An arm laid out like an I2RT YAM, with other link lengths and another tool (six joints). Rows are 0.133 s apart.
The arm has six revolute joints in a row. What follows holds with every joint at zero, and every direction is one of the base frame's.
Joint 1 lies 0.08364 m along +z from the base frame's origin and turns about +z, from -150 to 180 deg.
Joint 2 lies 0.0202 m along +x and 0.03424 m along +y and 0.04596 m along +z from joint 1 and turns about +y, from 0 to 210 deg.
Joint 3 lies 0.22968 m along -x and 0.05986 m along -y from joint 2 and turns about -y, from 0 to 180 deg.
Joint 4 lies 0.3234 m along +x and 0.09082 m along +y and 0.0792 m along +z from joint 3 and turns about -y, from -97 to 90 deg.
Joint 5 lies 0.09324 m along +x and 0.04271 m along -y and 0.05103 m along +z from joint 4 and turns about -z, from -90 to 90 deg.
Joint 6 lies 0.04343 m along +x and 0.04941 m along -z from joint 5 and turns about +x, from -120 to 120 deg.
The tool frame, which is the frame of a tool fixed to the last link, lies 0.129 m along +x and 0.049 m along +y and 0.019 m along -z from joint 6; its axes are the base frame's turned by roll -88.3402, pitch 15.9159 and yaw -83.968 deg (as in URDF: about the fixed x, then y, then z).
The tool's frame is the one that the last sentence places.
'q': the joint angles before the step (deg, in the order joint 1, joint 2, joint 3, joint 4, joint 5, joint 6). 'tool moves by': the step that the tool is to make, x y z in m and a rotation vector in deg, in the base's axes. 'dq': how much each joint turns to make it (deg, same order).
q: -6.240 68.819 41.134 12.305 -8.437 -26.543
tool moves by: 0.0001 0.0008 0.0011 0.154 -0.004 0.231
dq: -0.002 0.010 0.180 -0.169 -0.265 0.087
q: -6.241 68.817 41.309 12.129 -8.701 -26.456
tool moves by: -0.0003 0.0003 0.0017 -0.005 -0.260 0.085
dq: 0.002 -0.252 -0.082 0.089 -0.086 0.001
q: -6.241 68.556 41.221 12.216 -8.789 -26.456
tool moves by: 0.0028 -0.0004 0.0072 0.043 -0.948 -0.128
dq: 0.007 0.089 0.608 0.445 0.093 0.177
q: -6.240 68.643 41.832 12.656 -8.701 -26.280
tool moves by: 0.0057 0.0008 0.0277 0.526 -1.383 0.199
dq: 0.000 -0.185 3.590 -2.362 -0.350 0.616
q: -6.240 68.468 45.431 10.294 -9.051 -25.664
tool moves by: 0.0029 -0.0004 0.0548 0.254 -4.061 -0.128
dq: -0.091 -1.941 4.911 -2.733 -0.092 0.701
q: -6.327 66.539 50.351 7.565 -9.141 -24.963
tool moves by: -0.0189 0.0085 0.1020 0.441 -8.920 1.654
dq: 0.092 -5.966 6.419 -3.338 -1.658 1.318
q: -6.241 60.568 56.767 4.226 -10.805 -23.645
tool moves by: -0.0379 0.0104 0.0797 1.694 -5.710 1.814
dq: -0.002 -5.980 5.536 -5.527 -1.675 2.459
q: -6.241 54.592 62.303 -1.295 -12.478 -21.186
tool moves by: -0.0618 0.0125 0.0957 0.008 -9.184 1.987
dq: 0.004 -6.410 7.198 -4.153 -1.749 1.407
